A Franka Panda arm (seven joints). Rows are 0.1 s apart.
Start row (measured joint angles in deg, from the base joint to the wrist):
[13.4 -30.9 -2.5 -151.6 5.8 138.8 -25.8]
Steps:
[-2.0 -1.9 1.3 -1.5 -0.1 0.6 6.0]
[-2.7 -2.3 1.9 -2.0 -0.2 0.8 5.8]
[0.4 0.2 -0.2 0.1 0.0 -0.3 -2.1]
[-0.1 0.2 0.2 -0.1 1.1 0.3 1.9]
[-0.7 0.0 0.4 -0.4 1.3 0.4 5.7]
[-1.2 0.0 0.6 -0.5 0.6 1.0 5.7]
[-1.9 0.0 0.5 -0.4 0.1 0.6 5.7]
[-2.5 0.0 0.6 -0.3 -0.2 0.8 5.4]
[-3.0 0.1 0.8 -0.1 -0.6 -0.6 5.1]
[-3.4 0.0 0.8 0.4 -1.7 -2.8 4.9]
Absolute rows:
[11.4 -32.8 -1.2 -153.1 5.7 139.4 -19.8]
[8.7 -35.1 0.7 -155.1 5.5 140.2 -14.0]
[9.1 -34.9 0.5 -155.0 5.5 139.9 -16.1]
[9.0 -34.7 0.7 -155.1 6.6 140.2 -14.2]
[8.3 -34.7 1.1 -155.5 7.9 140.6 -8.5]
[7.1 -34.7 1.7 -156.0 8.5 141.6 -2.8]
[5.2 -34.7 2.2 -156.4 8.6 142.2 2.9]
[2.7 -34.7 2.8 -156.7 8.4 143.0 8.3]
[-0.3 -34.6 3.6 -156.8 7.8 142.4 13.4]
[-3.7 -34.6 4.4 -156.4 6.1 139.6 18.3]

